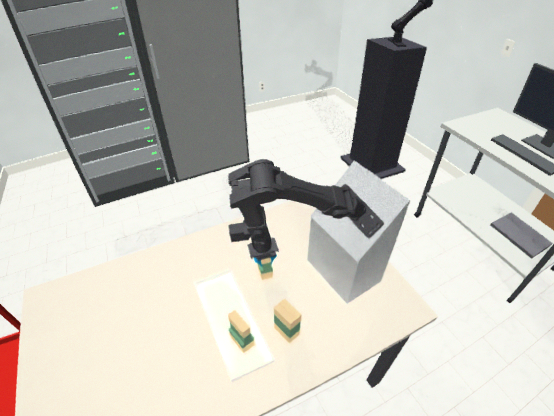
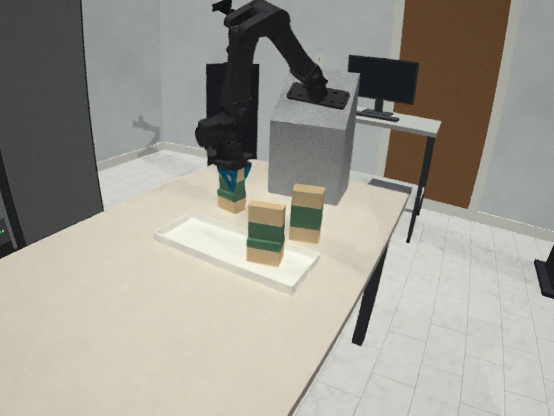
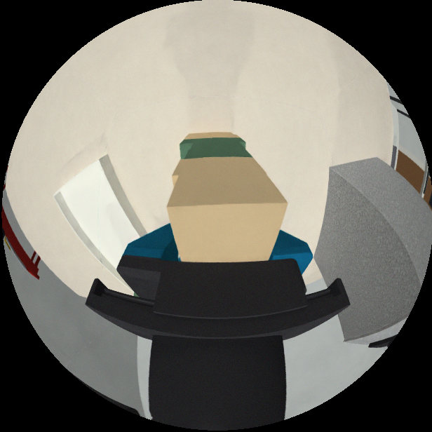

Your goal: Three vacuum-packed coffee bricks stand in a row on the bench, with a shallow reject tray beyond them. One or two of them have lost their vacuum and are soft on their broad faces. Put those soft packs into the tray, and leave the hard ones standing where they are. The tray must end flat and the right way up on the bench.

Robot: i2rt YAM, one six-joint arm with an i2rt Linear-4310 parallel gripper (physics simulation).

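Frame: origin at the arm's base, x right, y ahead, z up, level; millimetres.
Seen in the pictures: gripper, fingertip midpoint: [image 1: 266,264] [image 2: 236,189]; arm's base at its link origin: [image 1: 357,210] [image 2: 318,96].
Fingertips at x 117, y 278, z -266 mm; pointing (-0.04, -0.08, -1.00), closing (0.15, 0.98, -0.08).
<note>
Pixels of each thing's top centre, then the offset from my fingertips to it. Level surfaces: height alone.
- second brick at its top centre: [image 2: 267,205] [image 1: 238,320] dx -218, dy +181, dz +75 mm
- white tray at its top centre: [image 2: 232,243] [image 1: 230,317] dx -129, dy +191, dz -47 mm
- third brick at its top centre: [image 2: 309,188] [image 1: 287,310] dx -247, dy +31, dz +72 mm
- bench at its surface level: dz -68 mm
The three coffee bricks are tan with a green band. One brick [image 1: 265,271] [image 2: 231,200] [image 3: 227,231] stands upright on the bench at the arm's end of the row. My gripper [image 1: 265,261] [image 2: 238,180] [image 3: 217,213] points down and is shut on its upper part, blue fingers on both sides. Its sides look pressed in above a ledge in the green band. A second brick [image 1: 241,332] [image 2: 266,231] stands upright in the white tray [image 1: 219,300] [image 2: 197,240] [image 3: 92,200], with a similar ledge. A third brick [image 1: 287,320] [image 2: 307,215] stands straight-sided on the bench beside the tray. The tray lies flat, right way up.
A grey pedestal [image 1: 357,235] [image 2: 310,150] [image 3: 370,240] carries the arm's base and stands close to the held brick and the third brick. The bench [image 1: 110,320] [image 2: 150,325] has its edge beyond the third brick. A red object [image 1: 7,370] shows past the bench's left side.
</note>
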